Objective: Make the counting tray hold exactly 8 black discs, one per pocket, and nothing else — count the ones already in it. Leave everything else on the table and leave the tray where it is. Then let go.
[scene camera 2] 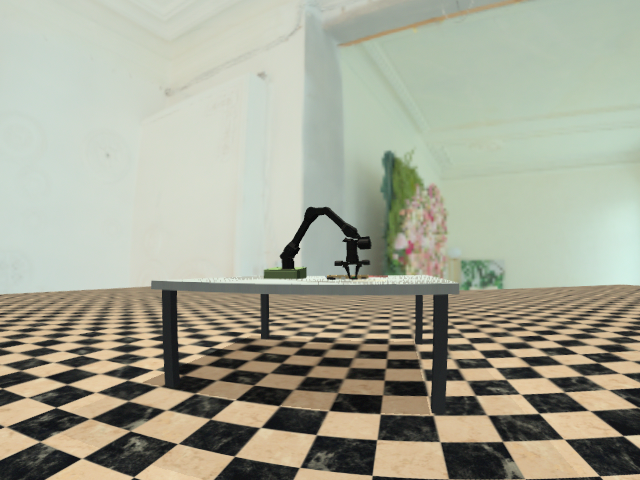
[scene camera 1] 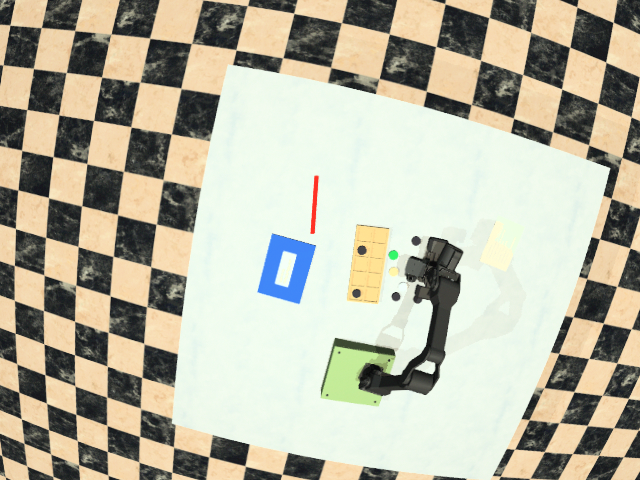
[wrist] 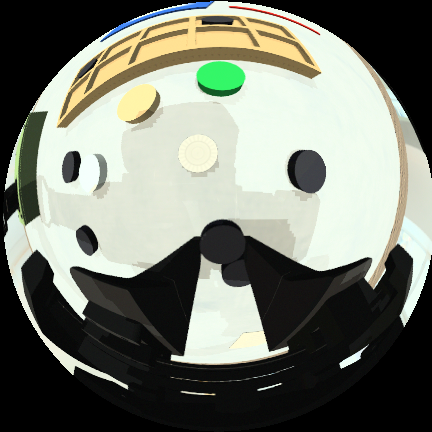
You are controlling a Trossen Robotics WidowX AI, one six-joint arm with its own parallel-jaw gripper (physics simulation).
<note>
A tan disc (wrist: pixel 140 102) and a green disc (wrist: pixel 218 78) rest on the table. Also in view: my gripper (scene camera 1: pixel 426 261) and a tan counting tray (scene camera 1: pixel 366 274).
The tan counting tray also shows in the wrist view (wrist: pixel 182 41). My gripper also shows in the wrist view (wrist: pixel 221 241).
</note>
